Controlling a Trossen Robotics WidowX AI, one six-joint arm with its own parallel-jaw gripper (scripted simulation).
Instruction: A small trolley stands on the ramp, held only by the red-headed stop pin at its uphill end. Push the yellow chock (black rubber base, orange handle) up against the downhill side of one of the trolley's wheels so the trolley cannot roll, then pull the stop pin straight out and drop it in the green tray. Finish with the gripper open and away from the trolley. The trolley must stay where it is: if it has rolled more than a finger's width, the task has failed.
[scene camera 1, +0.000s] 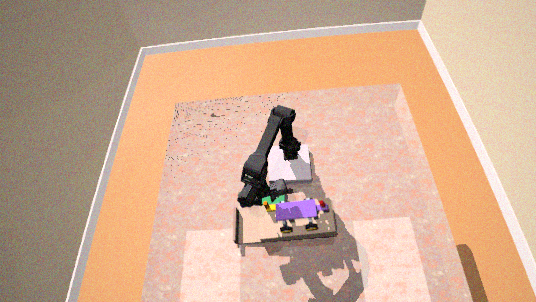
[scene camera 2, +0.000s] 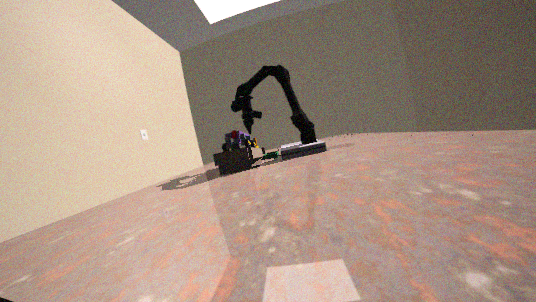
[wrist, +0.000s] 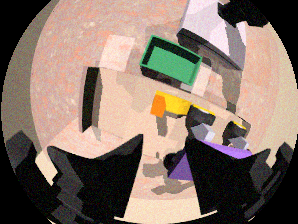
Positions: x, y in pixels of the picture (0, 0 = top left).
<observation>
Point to a dark upright board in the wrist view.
89, 74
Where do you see a green tray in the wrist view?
174, 61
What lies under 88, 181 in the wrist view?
My gripper.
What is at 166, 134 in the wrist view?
A ramp.
</observation>
